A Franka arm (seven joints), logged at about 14 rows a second.
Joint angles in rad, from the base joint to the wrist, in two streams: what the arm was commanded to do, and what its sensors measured. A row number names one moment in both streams.
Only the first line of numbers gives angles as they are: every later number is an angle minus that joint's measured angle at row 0.
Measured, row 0:
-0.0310, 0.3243, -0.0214, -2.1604, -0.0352, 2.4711, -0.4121
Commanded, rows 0 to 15:
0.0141, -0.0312, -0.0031, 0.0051, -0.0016, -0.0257, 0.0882
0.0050, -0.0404, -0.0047, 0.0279, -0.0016, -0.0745, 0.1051
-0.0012, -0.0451, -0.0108, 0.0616, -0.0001, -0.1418, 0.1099
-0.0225, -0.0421, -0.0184, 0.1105, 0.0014, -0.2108, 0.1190
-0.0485, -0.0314, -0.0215, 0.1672, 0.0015, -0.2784, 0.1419
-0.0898, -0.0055, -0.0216, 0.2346, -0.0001, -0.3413, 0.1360
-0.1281, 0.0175, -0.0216, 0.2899, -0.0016, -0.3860, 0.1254
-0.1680, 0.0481, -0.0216, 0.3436, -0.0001, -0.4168, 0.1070
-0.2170, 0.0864, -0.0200, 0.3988, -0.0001, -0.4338, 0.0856
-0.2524, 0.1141, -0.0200, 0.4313, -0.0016, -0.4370, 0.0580
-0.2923, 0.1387, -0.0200, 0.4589, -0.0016, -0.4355, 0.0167
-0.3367, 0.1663, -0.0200, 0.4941, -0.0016, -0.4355, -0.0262
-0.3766, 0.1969, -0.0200, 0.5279, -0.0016, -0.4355, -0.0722
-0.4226, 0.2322, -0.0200, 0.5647, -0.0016, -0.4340, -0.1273
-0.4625, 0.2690, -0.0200, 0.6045, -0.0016, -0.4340, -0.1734
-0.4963, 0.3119, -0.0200, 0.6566, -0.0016, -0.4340, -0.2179
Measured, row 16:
-0.4306, 0.2187, -0.0349, 0.5260, 0.0000, -0.4061, -0.1397
